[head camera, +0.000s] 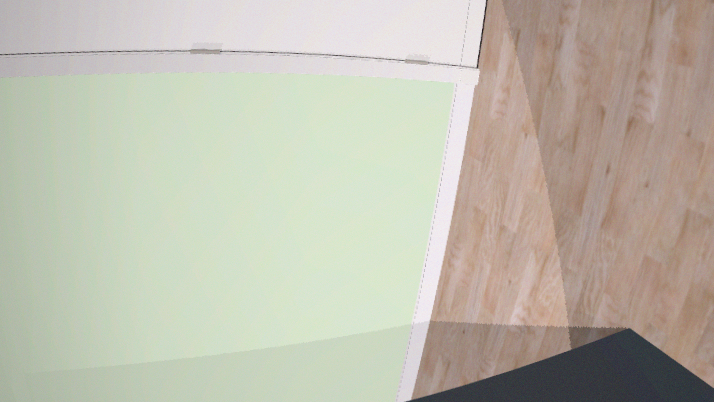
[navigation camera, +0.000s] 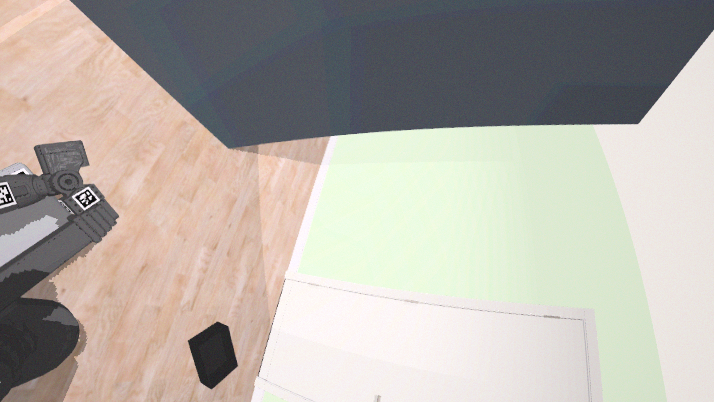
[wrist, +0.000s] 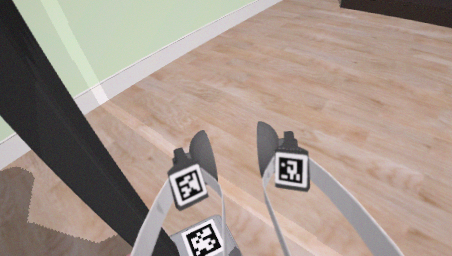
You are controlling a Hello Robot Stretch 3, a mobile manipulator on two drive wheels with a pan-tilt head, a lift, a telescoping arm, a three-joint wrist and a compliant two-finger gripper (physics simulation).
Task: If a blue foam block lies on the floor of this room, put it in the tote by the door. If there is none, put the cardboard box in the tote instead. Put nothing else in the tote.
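Places are measured from the robot's base along level axes (x ahead, y left, z up), in centimetres.
Pixels of known places: gripper, fingertip midpoint: (wrist: 233, 145).
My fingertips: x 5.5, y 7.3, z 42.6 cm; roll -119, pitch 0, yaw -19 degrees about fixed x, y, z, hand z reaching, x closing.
Note:
Behind a point stands the place of what it marks.
A black open tote (navigation camera: 214, 355) @(x -123.7, y -12.4, z 0.3 cm) stands on the wood floor near the white door (navigation camera: 430, 350) @(x -153.7, y -60.8, z 117.9 cm) in the navigation view. The door also shows at the top left of the head view (head camera: 225, 25) @(x -145.6, y -78.7, z 96.7 cm). My gripper (wrist: 233, 145) @(x 5.5, y 7.3, z 42.6 cm) is open in the wrist view, with nothing between its two fingers, and it is above the floor. In the navigation view, parts of my arm and wrist show at the left edge, apart from the tote. No blue foam block and no cardboard box show in these views.
A large dark panel-like object (head camera: 590, 370) @(x -24.4, y -95.0, z 28.5 cm) (navigation camera: 425, 65) @(x -7.1, y -87.1, z 117.0 cm) stands against the green wall (head camera: 250, 200) @(x -123.2, y -132.5, z 84.1 cm) (navigation camera: 425, 215) @(x -117.7, y -144.7, z 105.1 cm) beside the door. In the wrist view, a black mast (wrist: 65, 115) @(x -5.0, y 11.8, z 47.4 cm) runs along the left, and a dark piece of furniture (wrist: 400, 11) @(x 156.0, y 84.2, z 4.0 cm) stands at the top right.

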